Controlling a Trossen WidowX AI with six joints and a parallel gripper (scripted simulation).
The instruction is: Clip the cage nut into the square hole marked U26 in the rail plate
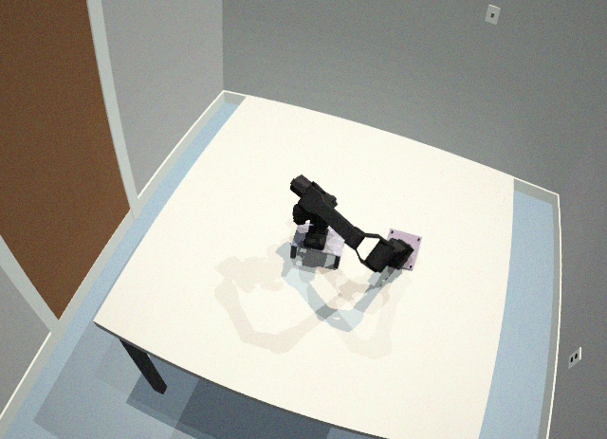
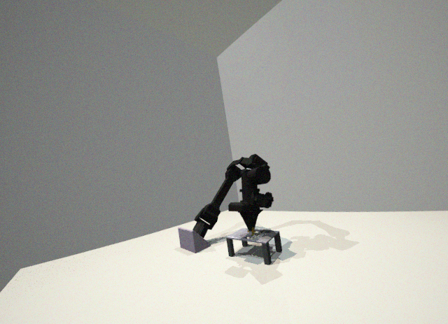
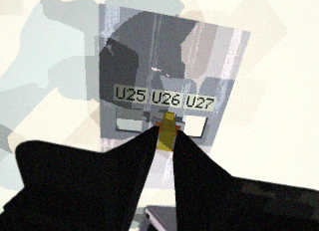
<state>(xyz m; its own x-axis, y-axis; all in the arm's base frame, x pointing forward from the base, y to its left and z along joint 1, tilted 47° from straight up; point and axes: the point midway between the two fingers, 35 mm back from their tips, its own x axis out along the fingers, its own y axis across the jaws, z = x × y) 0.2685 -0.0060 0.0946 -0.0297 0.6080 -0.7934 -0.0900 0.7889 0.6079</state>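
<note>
The yellow cage nut lies 1 cm below my gripper tip.
</note>
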